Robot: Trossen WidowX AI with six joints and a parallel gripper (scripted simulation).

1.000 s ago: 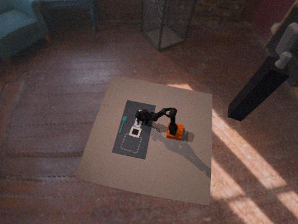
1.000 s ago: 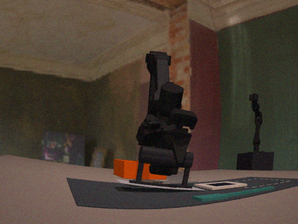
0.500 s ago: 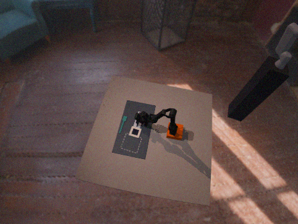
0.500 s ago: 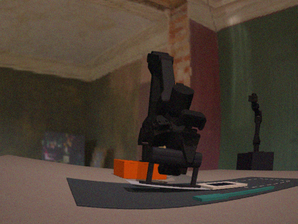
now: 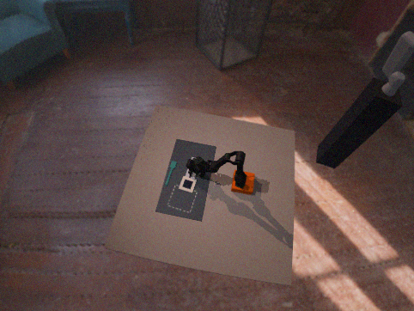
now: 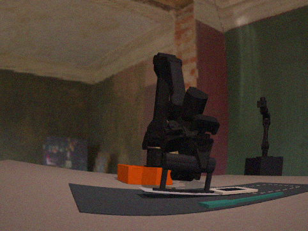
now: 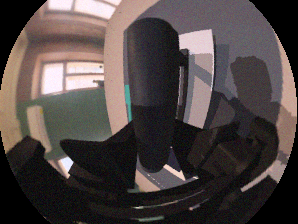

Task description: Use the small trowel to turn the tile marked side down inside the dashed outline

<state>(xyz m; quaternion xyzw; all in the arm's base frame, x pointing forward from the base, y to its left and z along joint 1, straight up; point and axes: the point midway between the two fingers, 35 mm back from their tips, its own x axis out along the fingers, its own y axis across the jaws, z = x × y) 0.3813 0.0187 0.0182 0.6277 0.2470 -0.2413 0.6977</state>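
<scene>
My gripper tip is 3 cm past the white tile, 10 cm to the right of it and 5 cm above it. The rest, counted from my gripper tip: teal trowel: 13 cm ahead, 4 cm to the left, 5 cm below.
</scene>
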